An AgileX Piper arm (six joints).
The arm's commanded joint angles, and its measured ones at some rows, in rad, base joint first. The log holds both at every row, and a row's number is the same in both.
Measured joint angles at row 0: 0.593 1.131 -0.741 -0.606 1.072 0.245
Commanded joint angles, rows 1 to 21: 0.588 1.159 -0.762 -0.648 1.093 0.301; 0.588 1.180 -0.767 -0.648 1.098 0.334; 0.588 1.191 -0.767 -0.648 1.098 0.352; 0.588 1.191 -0.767 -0.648 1.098 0.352; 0.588 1.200 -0.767 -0.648 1.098 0.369; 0.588 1.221 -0.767 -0.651 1.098 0.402; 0.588 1.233 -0.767 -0.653 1.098 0.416; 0.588 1.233 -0.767 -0.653 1.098 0.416; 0.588 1.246 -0.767 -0.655 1.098 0.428; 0.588 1.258 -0.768 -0.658 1.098 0.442; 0.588 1.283 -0.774 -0.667 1.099 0.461; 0.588 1.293 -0.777 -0.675 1.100 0.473; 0.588 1.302 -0.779 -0.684 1.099 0.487; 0.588 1.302 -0.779 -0.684 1.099 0.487; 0.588 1.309 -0.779 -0.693 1.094 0.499; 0.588 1.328 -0.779 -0.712 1.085 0.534; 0.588 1.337 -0.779 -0.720 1.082 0.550; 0.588 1.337 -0.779 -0.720 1.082 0.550; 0.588 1.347 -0.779 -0.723 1.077 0.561; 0.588 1.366 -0.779 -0.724 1.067 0.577; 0.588 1.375 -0.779 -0.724 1.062 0.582
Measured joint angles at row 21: 0.593 1.353 -0.771 -0.678 1.071 0.552
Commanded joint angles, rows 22 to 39: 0.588 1.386 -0.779 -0.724 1.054 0.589; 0.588 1.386 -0.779 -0.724 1.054 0.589; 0.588 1.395 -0.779 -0.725 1.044 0.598; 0.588 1.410 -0.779 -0.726 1.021 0.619; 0.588 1.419 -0.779 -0.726 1.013 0.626; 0.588 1.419 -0.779 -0.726 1.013 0.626; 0.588 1.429 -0.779 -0.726 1.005 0.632; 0.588 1.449 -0.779 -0.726 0.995 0.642; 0.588 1.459 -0.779 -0.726 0.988 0.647; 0.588 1.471 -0.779 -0.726 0.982 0.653; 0.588 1.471 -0.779 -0.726 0.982 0.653; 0.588 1.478 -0.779 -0.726 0.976 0.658; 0.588 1.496 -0.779 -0.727 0.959 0.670; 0.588 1.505 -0.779 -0.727 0.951 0.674; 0.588 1.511 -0.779 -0.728 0.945 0.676; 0.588 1.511 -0.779 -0.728 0.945 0.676; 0.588 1.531 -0.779 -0.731 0.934 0.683; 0.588 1.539 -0.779 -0.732 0.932 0.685
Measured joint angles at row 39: 0.593 1.519 -0.772 -0.689 0.930 0.668
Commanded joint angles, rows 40 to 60: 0.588 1.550 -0.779 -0.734 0.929 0.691; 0.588 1.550 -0.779 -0.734 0.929 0.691; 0.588 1.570 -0.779 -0.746 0.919 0.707; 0.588 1.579 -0.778 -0.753 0.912 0.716; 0.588 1.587 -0.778 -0.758 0.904 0.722; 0.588 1.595 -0.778 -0.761 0.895 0.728; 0.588 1.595 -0.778 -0.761 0.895 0.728; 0.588 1.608 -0.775 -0.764 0.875 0.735; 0.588 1.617 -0.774 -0.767 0.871 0.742; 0.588 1.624 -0.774 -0.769 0.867 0.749; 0.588 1.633 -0.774 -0.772 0.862 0.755; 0.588 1.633 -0.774 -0.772 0.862 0.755; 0.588 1.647 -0.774 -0.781 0.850 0.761; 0.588 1.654 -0.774 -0.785 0.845 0.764; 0.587 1.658 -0.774 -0.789 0.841 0.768; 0.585 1.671 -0.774 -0.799 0.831 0.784; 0.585 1.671 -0.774 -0.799 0.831 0.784; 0.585 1.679 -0.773 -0.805 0.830 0.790; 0.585 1.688 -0.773 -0.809 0.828 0.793; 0.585 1.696 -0.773 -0.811 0.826 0.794; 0.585 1.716 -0.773 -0.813 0.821 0.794
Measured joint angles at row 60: 0.591 1.696 -0.772 -0.774 0.812 0.783
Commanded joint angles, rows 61 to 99: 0.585 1.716 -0.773 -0.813 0.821 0.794; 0.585 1.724 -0.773 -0.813 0.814 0.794; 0.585 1.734 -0.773 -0.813 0.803 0.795; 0.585 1.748 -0.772 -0.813 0.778 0.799; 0.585 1.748 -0.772 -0.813 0.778 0.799; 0.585 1.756 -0.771 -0.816 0.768 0.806; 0.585 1.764 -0.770 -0.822 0.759 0.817; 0.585 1.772 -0.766 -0.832 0.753 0.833; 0.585 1.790 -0.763 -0.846 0.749 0.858; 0.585 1.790 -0.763 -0.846 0.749 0.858; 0.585 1.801 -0.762 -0.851 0.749 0.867; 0.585 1.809 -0.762 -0.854 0.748 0.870; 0.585 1.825 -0.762 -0.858 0.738 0.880; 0.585 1.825 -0.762 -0.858 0.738 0.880; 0.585 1.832 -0.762 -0.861 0.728 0.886; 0.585 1.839 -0.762 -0.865 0.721 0.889; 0.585 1.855 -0.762 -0.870 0.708 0.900; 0.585 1.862 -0.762 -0.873 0.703 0.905; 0.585 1.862 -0.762 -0.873 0.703 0.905; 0.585 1.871 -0.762 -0.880 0.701 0.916; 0.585 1.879 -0.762 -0.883 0.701 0.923; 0.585 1.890 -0.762 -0.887 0.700 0.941; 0.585 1.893 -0.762 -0.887 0.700 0.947; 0.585 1.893 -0.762 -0.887 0.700 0.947; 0.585 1.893 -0.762 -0.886 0.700 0.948; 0.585 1.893 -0.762 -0.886 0.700 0.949; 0.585 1.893 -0.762 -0.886 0.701 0.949; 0.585 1.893 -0.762 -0.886 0.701 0.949; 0.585 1.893 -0.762 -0.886 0.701 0.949; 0.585 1.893 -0.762 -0.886 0.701 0.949; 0.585 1.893 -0.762 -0.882 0.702 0.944; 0.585 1.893 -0.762 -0.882 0.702 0.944; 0.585 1.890 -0.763 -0.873 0.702 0.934; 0.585 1.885 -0.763 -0.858 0.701 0.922; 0.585 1.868 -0.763 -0.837 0.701 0.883; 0.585 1.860 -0.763 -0.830 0.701 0.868; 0.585 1.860 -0.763 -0.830 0.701 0.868; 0.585 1.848 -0.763 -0.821 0.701 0.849; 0.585 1.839 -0.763 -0.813 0.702 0.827
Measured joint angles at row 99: 0.586 1.858 -0.763 -0.826 0.689 0.867
